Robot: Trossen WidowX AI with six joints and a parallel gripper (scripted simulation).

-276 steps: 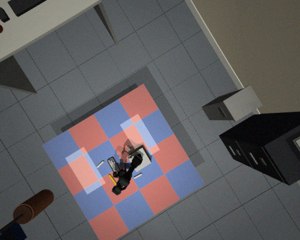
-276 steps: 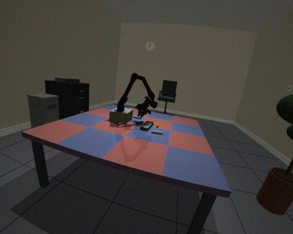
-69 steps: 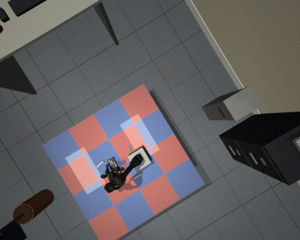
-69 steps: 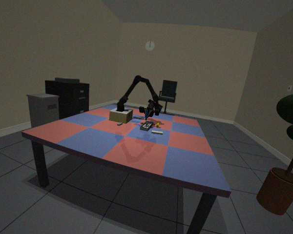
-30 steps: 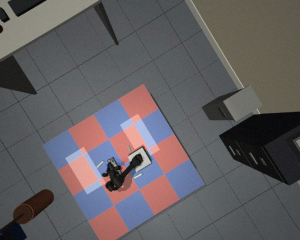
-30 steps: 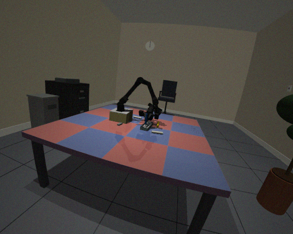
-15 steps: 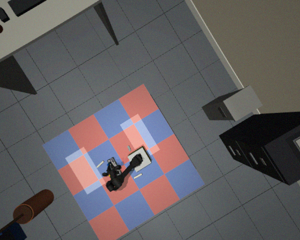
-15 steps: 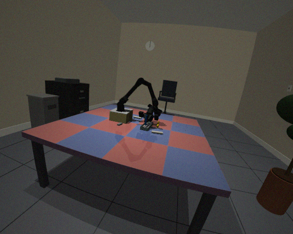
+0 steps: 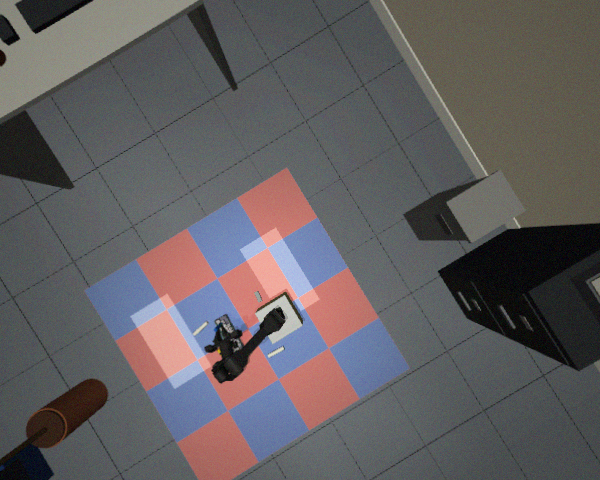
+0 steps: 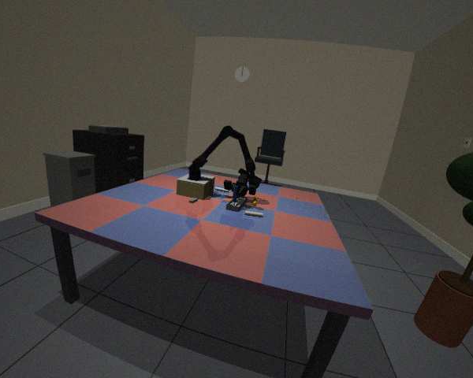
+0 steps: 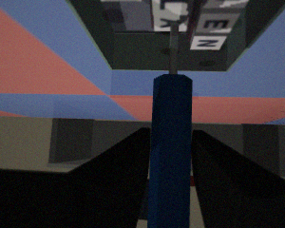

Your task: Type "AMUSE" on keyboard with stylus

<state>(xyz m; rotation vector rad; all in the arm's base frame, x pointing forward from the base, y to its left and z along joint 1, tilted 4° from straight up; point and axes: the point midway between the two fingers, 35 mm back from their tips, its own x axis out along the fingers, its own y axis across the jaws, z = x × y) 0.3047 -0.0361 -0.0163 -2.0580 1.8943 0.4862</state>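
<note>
My gripper tip is 6 cm short of the yellow bar, 20 cm to the right of it and 6 cm above it. Round my gripper tip: dark block: 23 cm behind, 5 cm to the right, 6 cm below; then blue stylus: 1 cm below.
</note>
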